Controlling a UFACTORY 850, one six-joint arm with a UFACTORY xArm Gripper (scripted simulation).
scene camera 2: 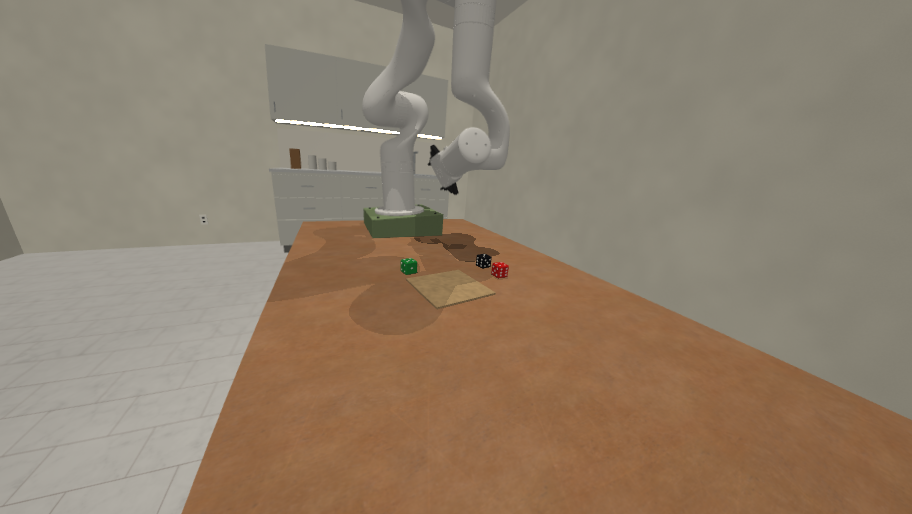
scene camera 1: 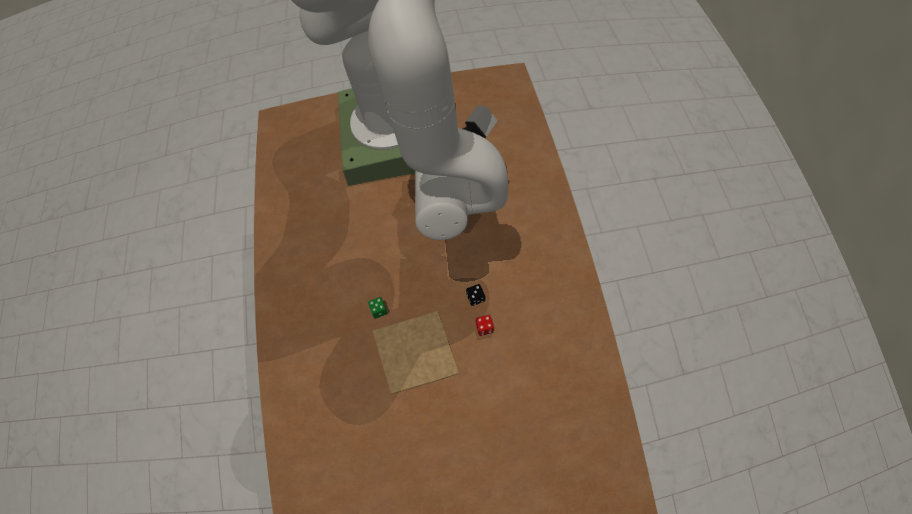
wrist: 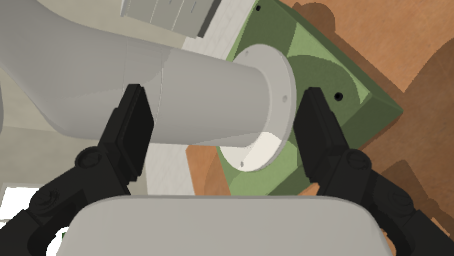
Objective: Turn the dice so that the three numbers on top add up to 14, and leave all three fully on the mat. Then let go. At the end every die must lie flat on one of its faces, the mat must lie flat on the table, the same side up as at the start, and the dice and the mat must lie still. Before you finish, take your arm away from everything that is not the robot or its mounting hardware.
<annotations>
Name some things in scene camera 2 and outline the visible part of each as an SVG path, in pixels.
A tan square mat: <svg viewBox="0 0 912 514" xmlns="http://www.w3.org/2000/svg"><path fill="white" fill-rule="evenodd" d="M496 294L496 292L460 270L406 278L406 281L436 309Z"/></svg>
</annotations>
